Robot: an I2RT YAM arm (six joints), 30 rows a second.
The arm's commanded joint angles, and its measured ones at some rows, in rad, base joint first. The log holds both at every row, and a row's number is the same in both.
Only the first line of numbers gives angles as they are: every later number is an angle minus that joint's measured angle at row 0.
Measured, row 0:
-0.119, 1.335, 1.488, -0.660, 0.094, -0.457
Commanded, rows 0 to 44:
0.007, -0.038, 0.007, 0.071, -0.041, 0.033
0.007, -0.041, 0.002, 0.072, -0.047, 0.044
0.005, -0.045, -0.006, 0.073, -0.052, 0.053
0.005, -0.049, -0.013, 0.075, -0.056, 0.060
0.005, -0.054, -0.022, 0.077, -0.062, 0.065
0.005, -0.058, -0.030, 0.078, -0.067, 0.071
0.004, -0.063, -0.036, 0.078, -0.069, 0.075
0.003, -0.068, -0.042, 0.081, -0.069, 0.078
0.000, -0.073, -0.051, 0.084, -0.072, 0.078
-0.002, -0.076, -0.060, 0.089, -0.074, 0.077
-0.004, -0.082, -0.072, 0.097, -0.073, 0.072
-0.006, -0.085, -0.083, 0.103, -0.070, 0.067
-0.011, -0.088, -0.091, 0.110, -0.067, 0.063
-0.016, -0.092, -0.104, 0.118, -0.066, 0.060
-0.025, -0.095, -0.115, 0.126, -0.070, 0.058
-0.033, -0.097, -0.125, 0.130, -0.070, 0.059
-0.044, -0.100, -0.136, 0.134, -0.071, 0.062
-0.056, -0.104, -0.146, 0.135, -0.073, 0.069
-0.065, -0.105, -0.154, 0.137, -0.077, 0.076
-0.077, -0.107, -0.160, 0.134, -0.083, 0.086
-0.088, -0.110, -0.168, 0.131, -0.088, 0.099
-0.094, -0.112, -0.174, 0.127, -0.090, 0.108
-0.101, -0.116, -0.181, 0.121, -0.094, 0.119
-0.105, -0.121, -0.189, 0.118, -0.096, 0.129
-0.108, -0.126, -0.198, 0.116, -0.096, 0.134
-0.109, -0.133, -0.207, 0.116, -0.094, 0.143
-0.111, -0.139, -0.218, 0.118, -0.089, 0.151
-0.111, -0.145, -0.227, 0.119, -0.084, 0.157
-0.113, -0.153, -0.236, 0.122, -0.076, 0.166
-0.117, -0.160, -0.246, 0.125, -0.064, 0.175
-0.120, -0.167, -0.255, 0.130, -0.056, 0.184
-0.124, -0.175, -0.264, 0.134, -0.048, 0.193
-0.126, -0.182, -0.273, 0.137, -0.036, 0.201
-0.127, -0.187, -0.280, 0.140, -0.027, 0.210
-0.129, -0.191, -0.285, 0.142, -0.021, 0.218
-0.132, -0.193, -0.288, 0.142, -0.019, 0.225
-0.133, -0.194, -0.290, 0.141, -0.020, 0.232
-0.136, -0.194, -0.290, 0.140, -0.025, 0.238
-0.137, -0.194, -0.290, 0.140, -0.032, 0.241
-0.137, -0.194, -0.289, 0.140, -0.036, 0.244
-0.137, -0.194, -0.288, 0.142, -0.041, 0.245
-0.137, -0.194, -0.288, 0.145, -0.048, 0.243
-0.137, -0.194, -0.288, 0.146, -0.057, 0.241
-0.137, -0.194, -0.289, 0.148, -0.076, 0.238
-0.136, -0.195, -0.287, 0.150, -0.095, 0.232
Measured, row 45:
-0.134, -0.167, -0.306, 0.077, -0.073, 0.239
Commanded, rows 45 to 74:
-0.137, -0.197, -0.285, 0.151, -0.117, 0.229
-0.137, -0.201, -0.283, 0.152, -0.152, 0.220
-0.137, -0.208, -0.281, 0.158, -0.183, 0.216
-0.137, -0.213, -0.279, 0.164, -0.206, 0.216
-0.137, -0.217, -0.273, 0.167, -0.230, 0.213
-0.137, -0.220, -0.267, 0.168, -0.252, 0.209
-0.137, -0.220, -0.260, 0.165, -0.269, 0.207
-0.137, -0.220, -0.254, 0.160, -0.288, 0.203
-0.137, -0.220, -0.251, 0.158, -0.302, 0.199
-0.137, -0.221, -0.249, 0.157, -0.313, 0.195
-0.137, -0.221, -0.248, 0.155, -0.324, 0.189
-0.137, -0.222, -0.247, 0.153, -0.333, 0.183
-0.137, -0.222, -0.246, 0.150, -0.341, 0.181
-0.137, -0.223, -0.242, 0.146, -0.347, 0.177
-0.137, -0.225, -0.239, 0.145, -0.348, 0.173
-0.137, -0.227, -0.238, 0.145, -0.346, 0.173
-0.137, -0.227, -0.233, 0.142, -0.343, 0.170
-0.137, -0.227, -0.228, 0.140, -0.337, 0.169
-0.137, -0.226, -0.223, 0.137, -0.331, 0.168
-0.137, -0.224, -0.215, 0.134, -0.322, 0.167
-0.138, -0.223, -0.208, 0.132, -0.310, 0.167
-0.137, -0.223, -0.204, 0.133, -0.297, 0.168
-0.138, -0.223, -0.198, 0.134, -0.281, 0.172
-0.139, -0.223, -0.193, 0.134, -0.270, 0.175
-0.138, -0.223, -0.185, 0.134, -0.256, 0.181
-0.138, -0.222, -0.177, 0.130, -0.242, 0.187
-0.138, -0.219, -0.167, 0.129, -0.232, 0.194
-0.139, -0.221, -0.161, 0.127, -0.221, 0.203
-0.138, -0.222, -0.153, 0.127, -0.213, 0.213
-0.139, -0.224, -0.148, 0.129, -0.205, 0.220
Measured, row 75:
-0.134, -0.193, -0.222, 0.083, -0.257, 0.223
